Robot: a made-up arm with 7 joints.
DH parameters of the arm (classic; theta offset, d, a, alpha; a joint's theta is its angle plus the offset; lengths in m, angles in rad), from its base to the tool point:
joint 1: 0 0.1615 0 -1.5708
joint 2: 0 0 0 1.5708
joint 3: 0 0.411 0.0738 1.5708
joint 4: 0 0 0.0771 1.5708
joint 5: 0 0.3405 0 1.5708
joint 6: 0 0 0.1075 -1.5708
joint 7: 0 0.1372 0 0
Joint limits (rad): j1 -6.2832..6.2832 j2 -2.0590..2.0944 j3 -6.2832..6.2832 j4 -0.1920..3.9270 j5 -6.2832..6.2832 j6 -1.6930..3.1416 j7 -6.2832..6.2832
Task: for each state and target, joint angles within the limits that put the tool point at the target. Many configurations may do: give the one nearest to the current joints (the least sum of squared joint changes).
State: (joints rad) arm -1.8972 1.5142 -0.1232 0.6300 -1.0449 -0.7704 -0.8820
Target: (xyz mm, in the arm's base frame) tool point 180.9 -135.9 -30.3
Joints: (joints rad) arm -1.8240 1.4527 0.1951 0.1121 -1.2981 -0.7706 -0.8820
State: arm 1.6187 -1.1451 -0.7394 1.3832 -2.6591 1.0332 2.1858
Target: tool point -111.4 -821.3 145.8
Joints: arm 0.8386 -1.9926 -0.9624 1.6922 -2.6327 1.2659 2.1858
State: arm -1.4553 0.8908 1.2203 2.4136 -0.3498 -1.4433 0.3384
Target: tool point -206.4 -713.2 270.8
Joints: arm -1.9220 1.4409 1.1902 2.5061 -0.2048 -1.4286 0.3384
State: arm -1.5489 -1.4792 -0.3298 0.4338 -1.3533 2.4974 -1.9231
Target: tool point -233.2 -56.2 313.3
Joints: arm -1.1421 -1.2542 -0.3850 0.2944 -1.3349 2.2060 -1.9231
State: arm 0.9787 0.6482 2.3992 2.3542 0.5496 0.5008 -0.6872
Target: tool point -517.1 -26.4 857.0
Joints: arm 0.8701 -0.0255 2.3144 1.9912 0.5556 0.5674 -0.6872
